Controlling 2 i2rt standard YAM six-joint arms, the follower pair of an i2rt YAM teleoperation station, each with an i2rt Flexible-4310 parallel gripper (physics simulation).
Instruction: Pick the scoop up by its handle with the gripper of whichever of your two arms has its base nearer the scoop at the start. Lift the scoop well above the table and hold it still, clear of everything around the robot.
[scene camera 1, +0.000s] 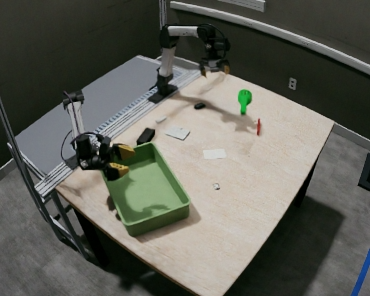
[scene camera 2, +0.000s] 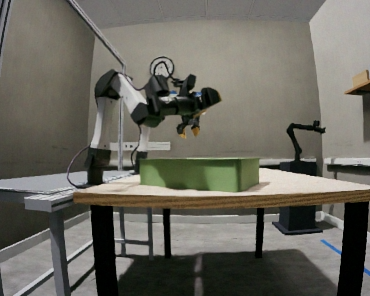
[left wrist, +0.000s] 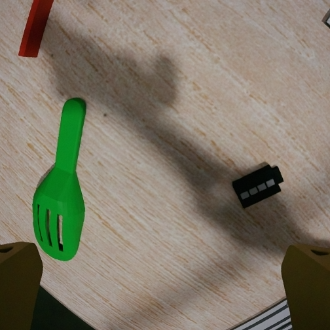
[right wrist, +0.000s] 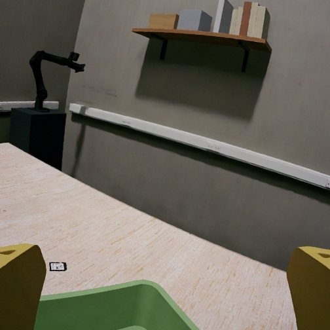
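Pixels of known places: left gripper, fingertip midpoint: (scene camera 1: 216, 75) (scene camera 2: 190, 137); right gripper, fingertip midpoint: (scene camera 1: 132, 160) (scene camera 2: 213, 104); left arm's base, link origin: (scene camera 1: 163, 93).
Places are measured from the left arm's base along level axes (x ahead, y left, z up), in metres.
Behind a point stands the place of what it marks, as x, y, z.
The green slotted scoop (scene camera 1: 244, 100) @[0.426, 0.187, 0.033] (left wrist: 60, 210) lies on the table (scene camera 1: 260, 185) @[0.787, -0.284, 0.009] at the back right in scene camera 1. In the left wrist view it is at the left, its handle pointing up the picture and its slotted head near one fingertip. My left gripper (scene camera 1: 215, 71) @[0.341, 0.019, 0.238] (scene camera 2: 189, 133) @[0.341, 0.019, 0.238] (left wrist: 161, 262) is open and empty, above the table and to the left of the scoop in scene camera 1. My right gripper (scene camera 1: 128, 161) @[0.463, -0.682, 0.282] (right wrist: 166, 264) is open and empty above the green bin's edge. The scoop does not show in scene camera 2.
A green bin (scene camera 1: 160, 221) @[0.586, -0.702, 0.051] (scene camera 2: 200, 174) @[0.419, -0.767, 0.055] (right wrist: 95, 310) stands at the front left. A red bar (scene camera 1: 259, 126) @[0.603, 0.030, 0.039] (left wrist: 36, 30) lies near the scoop's handle end. A small black block (scene camera 1: 200, 105) @[0.257, 0.005, 0.025] (left wrist: 257, 186), a black box (scene camera 1: 146, 136) @[0.214, -0.365, 0.042] and a white card (scene camera 1: 214, 154) @[0.517, -0.247, 0.011] lie on the table.
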